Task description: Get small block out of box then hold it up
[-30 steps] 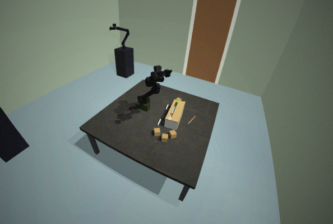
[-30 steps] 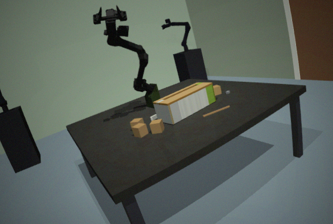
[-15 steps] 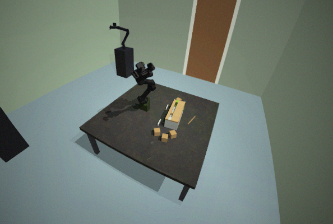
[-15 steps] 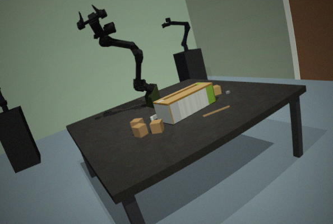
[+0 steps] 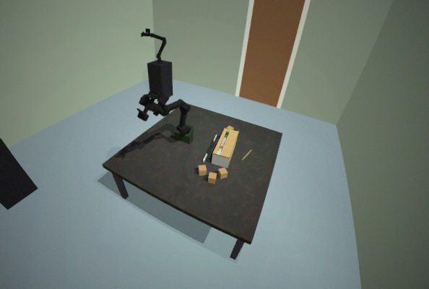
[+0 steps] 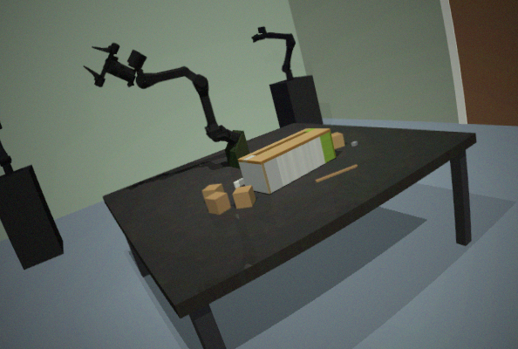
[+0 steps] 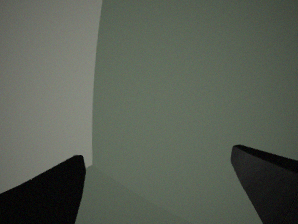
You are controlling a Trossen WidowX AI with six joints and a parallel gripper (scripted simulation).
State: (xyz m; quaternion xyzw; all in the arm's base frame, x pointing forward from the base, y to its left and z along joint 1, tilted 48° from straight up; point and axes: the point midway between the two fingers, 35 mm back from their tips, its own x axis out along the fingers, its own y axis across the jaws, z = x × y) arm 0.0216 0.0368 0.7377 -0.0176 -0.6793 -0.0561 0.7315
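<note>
Now: the long box 300 mm ahead of my gripper tip, 580 mm to the left of it and 610 mm below it. Round my gripper tip: small grey piece (340 mm ahead, 940 mm to the left, 670 mm below); thin tan stick (540 mm ahead, 650 mm to the left, 670 mm below).
</note>
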